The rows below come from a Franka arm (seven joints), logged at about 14 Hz.
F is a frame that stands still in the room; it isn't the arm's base.
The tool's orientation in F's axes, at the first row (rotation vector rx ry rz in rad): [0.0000, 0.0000, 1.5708]
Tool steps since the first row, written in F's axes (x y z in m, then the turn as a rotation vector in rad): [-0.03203, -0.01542, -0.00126, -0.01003, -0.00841, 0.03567]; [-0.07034, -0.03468, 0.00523, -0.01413, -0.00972, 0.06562]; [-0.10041, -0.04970, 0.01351, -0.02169, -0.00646, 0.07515]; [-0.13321, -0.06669, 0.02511, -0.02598, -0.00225, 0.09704]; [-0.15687, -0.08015, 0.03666, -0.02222, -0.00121, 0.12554]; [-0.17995, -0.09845, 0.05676, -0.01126, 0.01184, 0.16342]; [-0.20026, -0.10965, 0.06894, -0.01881, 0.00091, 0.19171]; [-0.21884, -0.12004, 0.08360, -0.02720, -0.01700, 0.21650]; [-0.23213, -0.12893, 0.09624, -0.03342, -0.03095, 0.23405]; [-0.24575, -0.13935, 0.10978, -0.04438, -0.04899, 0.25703]
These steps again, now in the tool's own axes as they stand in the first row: [-0.01542, 0.03203, -0.00126, -0.00841, 0.01003, 0.03567]; [-0.03468, 0.07034, 0.00523, -0.00972, 0.01413, 0.06562]; [-0.04970, 0.10041, 0.01351, -0.00646, 0.02169, 0.07515]; [-0.06669, 0.13321, 0.02511, -0.00225, 0.02598, 0.09704]; [-0.08015, 0.15687, 0.03666, -0.00121, 0.02222, 0.12554]; [-0.09845, 0.17995, 0.05676, 0.01184, 0.01126, 0.16342]; [-0.10965, 0.20026, 0.06894, 0.00091, 0.01881, 0.19171]; [-0.12004, 0.21884, 0.08360, -0.01700, 0.02720, 0.21650]; [-0.12893, 0.23213, 0.09624, -0.03095, 0.03342, 0.23405]; [-0.13935, 0.24575, 0.10978, -0.04899, 0.04438, 0.25703]
